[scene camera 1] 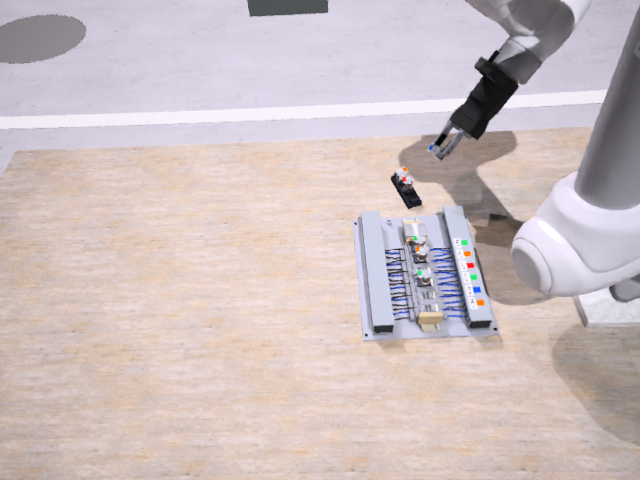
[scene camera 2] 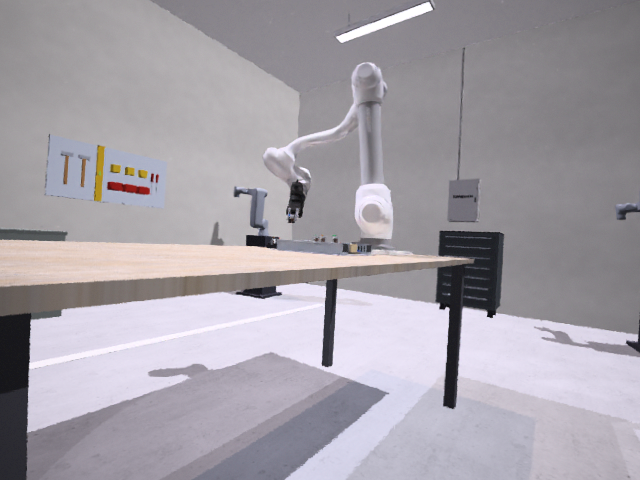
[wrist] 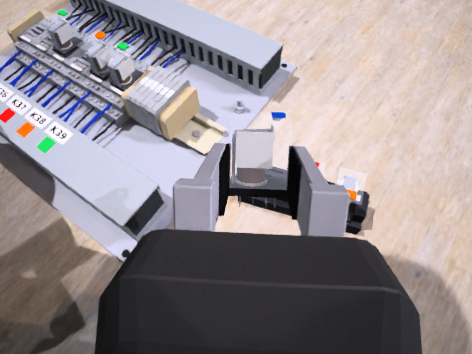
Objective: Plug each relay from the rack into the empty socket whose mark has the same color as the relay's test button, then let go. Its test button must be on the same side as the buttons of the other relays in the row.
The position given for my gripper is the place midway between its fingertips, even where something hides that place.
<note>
In view: my gripper (scene camera 1: 439,150), a blue-button relay (wrist: 260,144), an orange-button relay (wrist: 353,181), a black rack (wrist: 354,226) and a panel (scene camera 1: 454,326).
My gripper is seen too in the wrist view (wrist: 258,167). The panel also shows in the wrist view (wrist: 164,161).
</note>
